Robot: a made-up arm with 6 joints.
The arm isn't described. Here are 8 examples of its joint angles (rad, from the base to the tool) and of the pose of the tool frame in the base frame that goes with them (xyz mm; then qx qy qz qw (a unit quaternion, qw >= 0)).
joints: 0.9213 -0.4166 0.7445 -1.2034 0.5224 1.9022
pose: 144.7 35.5 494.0 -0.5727 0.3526 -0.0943 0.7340
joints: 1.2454 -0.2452 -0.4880 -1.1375 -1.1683 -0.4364
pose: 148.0 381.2 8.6 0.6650 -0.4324 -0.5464 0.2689
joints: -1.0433 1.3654 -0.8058 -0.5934 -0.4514 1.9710
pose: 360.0 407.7 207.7 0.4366 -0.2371 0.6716 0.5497
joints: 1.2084 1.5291 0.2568 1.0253 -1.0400 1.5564
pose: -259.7 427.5 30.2 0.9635 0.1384 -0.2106 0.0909
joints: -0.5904 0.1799 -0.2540 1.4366 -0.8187 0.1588
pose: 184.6 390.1 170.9 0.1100 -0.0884 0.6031 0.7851
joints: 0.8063 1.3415 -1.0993 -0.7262 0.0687 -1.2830
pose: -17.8 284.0 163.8 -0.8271 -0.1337 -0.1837 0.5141
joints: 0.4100 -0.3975 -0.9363 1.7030 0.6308 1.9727
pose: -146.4 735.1 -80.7 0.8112 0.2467 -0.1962 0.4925
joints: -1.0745 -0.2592 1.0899 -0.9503 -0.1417 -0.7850
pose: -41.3 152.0 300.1 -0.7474 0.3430 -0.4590 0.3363
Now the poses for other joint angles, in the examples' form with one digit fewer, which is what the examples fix.
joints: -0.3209 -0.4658 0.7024 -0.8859 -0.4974 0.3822
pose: -84 220 469 -0.663 0.319 -0.447 0.510
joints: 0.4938 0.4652 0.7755 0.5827 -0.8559 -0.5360
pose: -47 23 74 -0.196 0.566 0.053 0.799
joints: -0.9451 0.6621 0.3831 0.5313 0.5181 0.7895
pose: 361 307 72 0.547 -0.346 -0.073 0.759
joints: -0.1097 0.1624 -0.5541 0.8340 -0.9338 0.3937
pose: 176 317 83 -0.068 0.239 0.568 0.785
